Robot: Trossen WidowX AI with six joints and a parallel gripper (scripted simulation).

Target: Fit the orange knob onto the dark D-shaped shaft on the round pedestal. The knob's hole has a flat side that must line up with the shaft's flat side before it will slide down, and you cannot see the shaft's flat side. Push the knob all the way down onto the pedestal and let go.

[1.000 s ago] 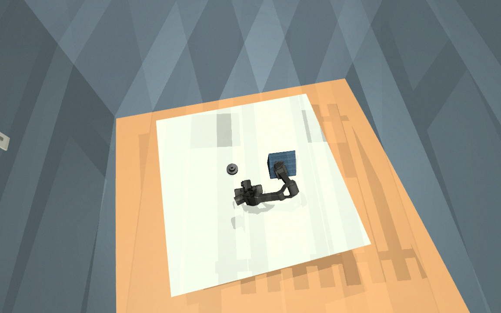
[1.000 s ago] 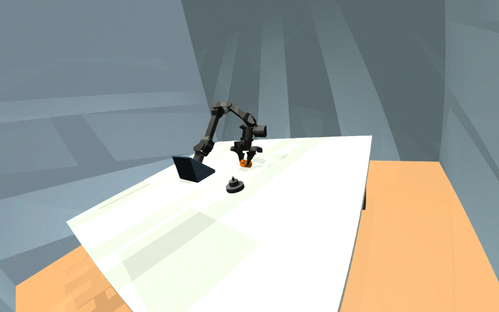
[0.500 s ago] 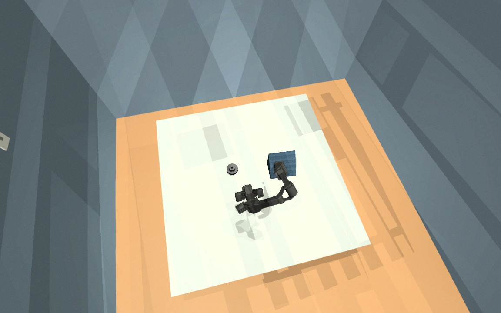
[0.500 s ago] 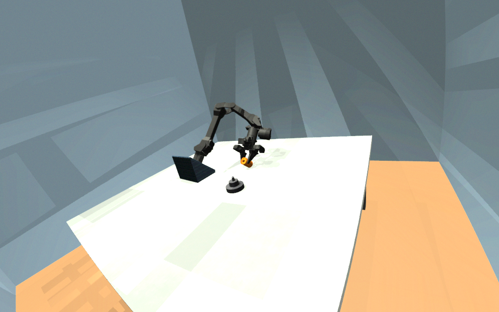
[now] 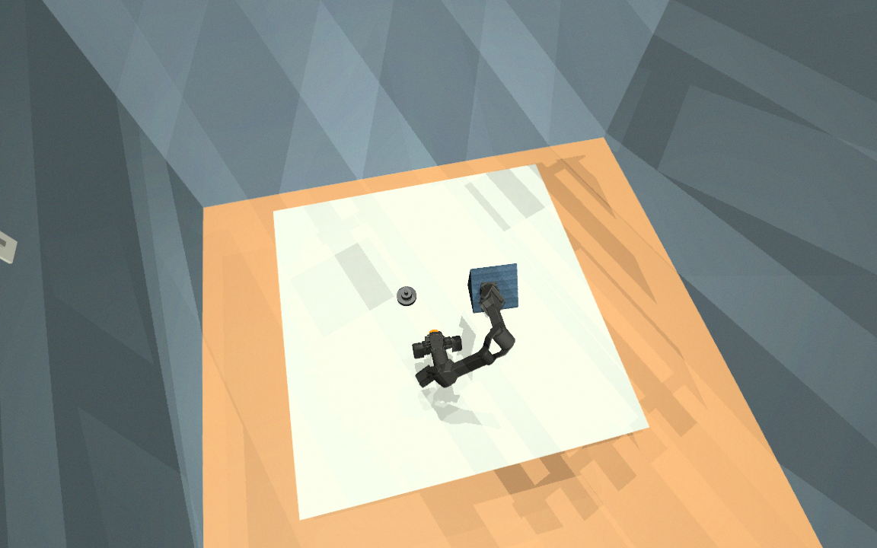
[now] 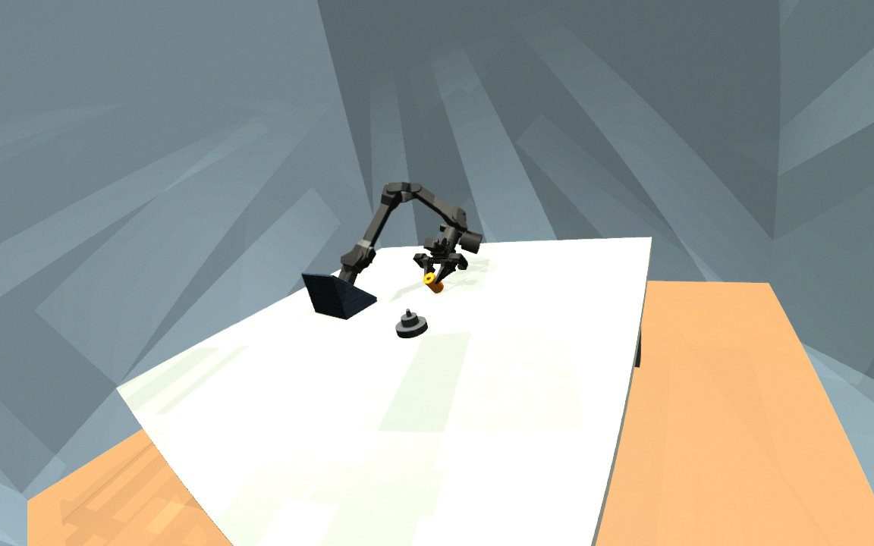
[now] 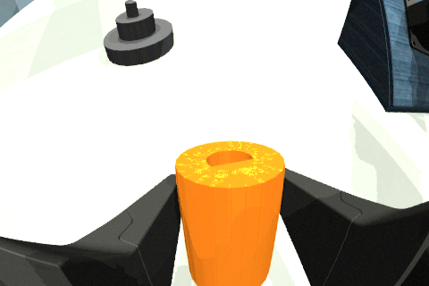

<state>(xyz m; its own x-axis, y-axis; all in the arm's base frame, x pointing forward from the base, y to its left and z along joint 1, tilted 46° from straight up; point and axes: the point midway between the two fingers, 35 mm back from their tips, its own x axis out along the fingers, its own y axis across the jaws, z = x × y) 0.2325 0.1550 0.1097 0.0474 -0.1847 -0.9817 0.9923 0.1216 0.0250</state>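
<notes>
Right now the orange knob is 20 mm to the left of my gripper tip and 10 mm below it. Also, from my gripper tip: round pedestal 190 mm to the right, 100 mm ahead, 10 mm below.
</notes>
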